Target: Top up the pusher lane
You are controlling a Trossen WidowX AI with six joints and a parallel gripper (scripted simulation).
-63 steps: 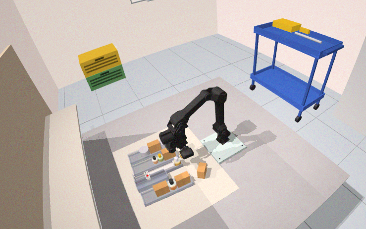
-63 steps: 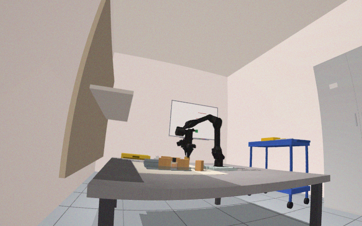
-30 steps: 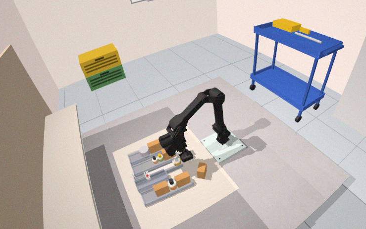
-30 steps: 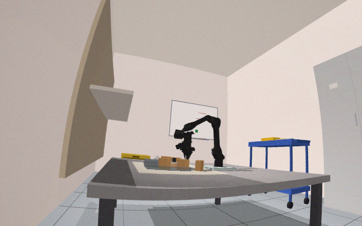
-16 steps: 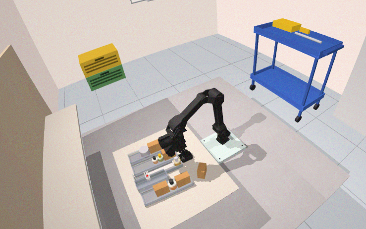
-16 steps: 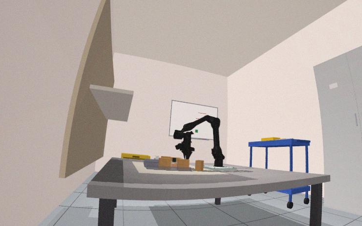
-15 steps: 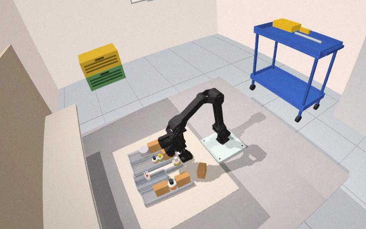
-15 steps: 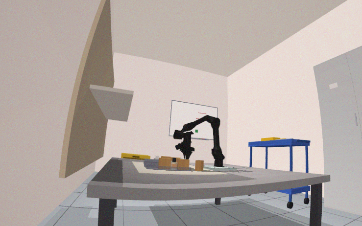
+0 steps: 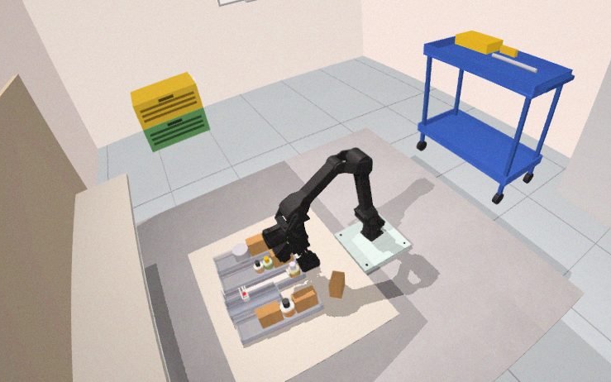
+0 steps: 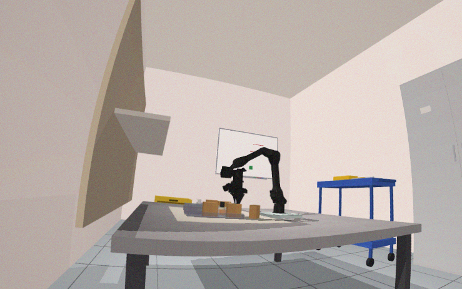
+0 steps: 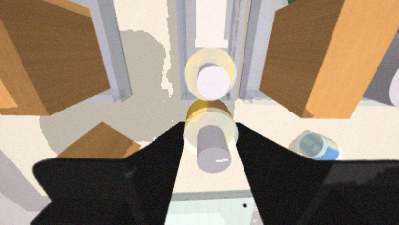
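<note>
Right now the brown box is 4 cm behind my gripper tip, 14 cm to the left of it and 2 cm below it. From my gripper tip the other things lie so: small blue-white jar (9 cm behind, 15 cm to the right, 4 cm below); then grey rack (18 cm ahead, 1 cm to the right, 4 cm below); then white pusher plate (15 cm ahead, 1 cm below).
</note>
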